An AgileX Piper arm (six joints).
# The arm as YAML. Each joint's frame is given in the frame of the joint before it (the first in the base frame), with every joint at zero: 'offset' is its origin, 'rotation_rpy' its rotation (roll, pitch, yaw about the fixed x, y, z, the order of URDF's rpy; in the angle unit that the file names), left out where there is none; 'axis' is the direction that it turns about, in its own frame. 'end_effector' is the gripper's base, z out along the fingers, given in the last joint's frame.
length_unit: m
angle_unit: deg
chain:
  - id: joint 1
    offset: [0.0, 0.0, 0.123]
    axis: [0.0, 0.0, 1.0]
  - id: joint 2
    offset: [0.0, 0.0, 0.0]
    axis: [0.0, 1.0, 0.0]
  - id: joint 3
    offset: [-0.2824, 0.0, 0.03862]
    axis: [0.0, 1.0, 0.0]
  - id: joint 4
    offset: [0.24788, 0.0, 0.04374]
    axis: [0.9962, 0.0, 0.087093]
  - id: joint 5
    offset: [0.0, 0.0, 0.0]
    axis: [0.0, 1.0, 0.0]
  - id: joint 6
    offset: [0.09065, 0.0, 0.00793]
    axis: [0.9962, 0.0, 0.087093]
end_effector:
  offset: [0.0, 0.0, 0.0]
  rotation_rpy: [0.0, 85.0, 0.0]
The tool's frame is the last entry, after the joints.
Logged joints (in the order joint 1, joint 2, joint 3, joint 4, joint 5, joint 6), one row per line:
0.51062 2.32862 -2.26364 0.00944 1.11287 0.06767
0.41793 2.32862 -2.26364 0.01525 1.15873 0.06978
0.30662 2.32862 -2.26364 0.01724 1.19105 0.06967
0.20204 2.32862 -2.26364 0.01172 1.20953 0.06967
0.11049 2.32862 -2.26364 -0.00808 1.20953 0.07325
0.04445 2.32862 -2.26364 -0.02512 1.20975 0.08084
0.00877 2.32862 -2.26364 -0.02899 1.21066 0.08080
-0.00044 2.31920 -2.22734 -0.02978 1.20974 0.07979
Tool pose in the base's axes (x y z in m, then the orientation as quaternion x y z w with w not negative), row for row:
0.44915 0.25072 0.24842 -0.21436 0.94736 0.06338 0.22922
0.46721 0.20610 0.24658 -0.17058 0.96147 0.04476 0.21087
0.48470 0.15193 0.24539 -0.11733 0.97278 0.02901 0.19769
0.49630 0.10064 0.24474 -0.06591 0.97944 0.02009 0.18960
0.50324 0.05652 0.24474 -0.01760 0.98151 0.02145 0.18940
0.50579 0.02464 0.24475 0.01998 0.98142 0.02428 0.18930
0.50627 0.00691 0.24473 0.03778 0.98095 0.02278 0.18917
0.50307 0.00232 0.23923 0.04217 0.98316 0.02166 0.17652
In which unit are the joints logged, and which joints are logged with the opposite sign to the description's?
The joints are logged in radians. Opposite sign: joint 4.
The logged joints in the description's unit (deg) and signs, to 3 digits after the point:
29.256 133.420 -129.697 -0.541 63.763 3.877
23.946 133.420 -129.697 -0.874 66.390 3.998
17.568 133.420 -129.697 -0.988 68.242 3.992
11.576 133.420 -129.697 -0.672 69.301 3.992
6.331 133.420 -129.697 0.463 69.301 4.197
2.547 133.420 -129.697 1.439 69.314 4.632
0.502 133.420 -129.697 1.661 69.366 4.629
-0.025 132.880 -127.617 1.706 69.313 4.572

